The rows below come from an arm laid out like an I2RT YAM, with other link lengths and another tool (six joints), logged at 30 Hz.
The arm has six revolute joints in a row. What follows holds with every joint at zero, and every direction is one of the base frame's.
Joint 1 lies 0.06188 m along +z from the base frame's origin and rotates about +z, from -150 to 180 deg.
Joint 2 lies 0.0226 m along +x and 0.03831 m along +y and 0.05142 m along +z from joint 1 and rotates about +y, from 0 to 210 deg.
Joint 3 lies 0.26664 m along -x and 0.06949 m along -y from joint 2 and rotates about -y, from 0 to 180 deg.
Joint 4 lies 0.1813 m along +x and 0.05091 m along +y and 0.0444 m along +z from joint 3 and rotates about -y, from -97 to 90 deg.
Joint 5 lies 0.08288 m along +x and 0.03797 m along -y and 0.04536 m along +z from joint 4 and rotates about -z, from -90 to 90 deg.
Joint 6 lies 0.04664 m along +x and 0.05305 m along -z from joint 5 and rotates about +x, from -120 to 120 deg.
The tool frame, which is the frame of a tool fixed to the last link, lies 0.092 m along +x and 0.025 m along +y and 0.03 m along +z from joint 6; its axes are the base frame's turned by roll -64.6, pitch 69.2 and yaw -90 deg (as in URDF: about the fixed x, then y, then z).
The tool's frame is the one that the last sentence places.
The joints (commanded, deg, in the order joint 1, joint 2, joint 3, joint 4, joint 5, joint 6), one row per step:
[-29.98, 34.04, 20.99, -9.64, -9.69, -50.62]
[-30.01, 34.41, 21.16, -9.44, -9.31, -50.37]
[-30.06, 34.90, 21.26, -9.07, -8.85, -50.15]
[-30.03, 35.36, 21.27, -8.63, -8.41, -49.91]
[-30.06, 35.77, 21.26, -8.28, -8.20, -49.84]
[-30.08, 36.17, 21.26, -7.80, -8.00, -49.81]
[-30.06, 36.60, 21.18, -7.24, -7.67, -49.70]
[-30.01, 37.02, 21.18, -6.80, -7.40, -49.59]
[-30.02, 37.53, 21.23, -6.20, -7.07, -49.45]
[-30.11, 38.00, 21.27, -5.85, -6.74, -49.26]
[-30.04, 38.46, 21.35, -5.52, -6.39, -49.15]
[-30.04, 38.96, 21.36, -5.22, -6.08, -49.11]
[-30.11, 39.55, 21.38, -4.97, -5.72, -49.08]
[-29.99, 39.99, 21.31, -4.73, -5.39, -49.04]
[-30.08, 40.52, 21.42, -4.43, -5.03, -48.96]
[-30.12, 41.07, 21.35, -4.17, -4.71, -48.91]
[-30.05, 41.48, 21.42, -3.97, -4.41, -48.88]
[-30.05, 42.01, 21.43, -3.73, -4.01, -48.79]
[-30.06, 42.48, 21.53, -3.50, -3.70, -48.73]
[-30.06, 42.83, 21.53, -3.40, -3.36, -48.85]
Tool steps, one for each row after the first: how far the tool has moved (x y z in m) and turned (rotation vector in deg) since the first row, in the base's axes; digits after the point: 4 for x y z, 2 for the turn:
[0.0008, -0.0015, 0.0008, 0.09, 0.00, -0.48]
[0.0017, -0.0035, 0.0013, 0.14, 0.03, -1.03]
[0.0027, -0.0051, 0.0015, 0.20, 0.05, -1.50]
[0.0035, -0.0062, 0.0014, 0.23, 0.12, -1.75]
[0.0045, -0.0074, 0.0018, 0.15, 0.08, -1.97]
[0.0054, -0.0088, 0.0019, 0.11, 0.06, -2.29]
[0.0064, -0.0099, 0.0021, 0.10, 0.06, -2.54]
[0.0077, -0.0115, 0.0029, 0.04, -0.05, -2.90]
[0.0085, -0.0132, 0.0030, 0.14, 0.02, -3.37]
[0.0095, -0.0145, 0.0032, 0.14, 0.09, -3.67]
[0.0103, -0.0158, 0.0027, 0.15, 0.30, -3.97]
[0.0110, -0.0174, 0.0017, 0.21, 0.64, -4.38]
[0.0117, -0.0182, 0.0006, 0.25, 0.92, -4.58]
[0.0125, -0.0201, 0.0007, 0.25, 1.07, -5.03]
[0.0131, -0.0214, -0.0007, 0.35, 1.43, -5.38]
[0.0138, -0.0224, -0.0009, 0.34, 1.60, -5.60]
[0.0145, -0.0239, -0.0018, 0.40, 1.89, -6.00]
[0.0153, -0.0252, -0.0020, 0.41, 2.05, -6.32]
[0.0155, -0.0263, -0.0029, 0.30, 2.38, -6.58]

